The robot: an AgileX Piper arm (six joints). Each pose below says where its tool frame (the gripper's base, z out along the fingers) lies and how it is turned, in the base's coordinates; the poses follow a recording.
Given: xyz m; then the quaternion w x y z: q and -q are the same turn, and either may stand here.
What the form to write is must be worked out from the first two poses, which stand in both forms.
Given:
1: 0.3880 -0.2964 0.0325 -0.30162 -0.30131 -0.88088 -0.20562
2: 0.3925 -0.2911 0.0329 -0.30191 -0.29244 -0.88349 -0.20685
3: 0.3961 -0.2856 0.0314 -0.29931 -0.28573 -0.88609 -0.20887
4: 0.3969 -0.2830 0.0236 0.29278 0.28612 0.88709 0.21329
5: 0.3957 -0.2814 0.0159 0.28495 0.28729 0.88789 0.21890
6: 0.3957 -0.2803 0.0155 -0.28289 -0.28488 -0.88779 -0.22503
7: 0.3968 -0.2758 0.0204 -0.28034 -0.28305 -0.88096 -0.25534
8: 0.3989 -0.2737 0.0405 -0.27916 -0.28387 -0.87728 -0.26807
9: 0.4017 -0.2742 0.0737 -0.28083 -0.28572 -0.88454 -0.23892
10: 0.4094 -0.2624 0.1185 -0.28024 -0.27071 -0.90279 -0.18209
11: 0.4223 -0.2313 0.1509 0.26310 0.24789 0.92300 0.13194
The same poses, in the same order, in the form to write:
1: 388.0 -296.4 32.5 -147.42 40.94 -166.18
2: 392.5 -291.1 32.9 -148.79 40.88 -165.53
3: 396.1 -285.6 31.4 -149.89 40.53 -164.81
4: 396.9 -283.0 23.6 -150.07 39.90 -164.04
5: 395.7 -281.4 15.9 -150.18 39.18 -163.13
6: 395.7 -280.3 15.5 -150.81 39.09 -162.11
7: 396.8 -275.8 20.4 -152.49 39.68 -157.77
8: 398.9 -273.7 40.5 -152.97 39.94 -156.00
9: 401.7 -274.2 73.7 -151.33 39.30 -160.20
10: 409.4 -262.4 118.5 -150.95 37.20 -167.16
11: 422.3 -231.3 150.9 -152.28 33.44 -172.21
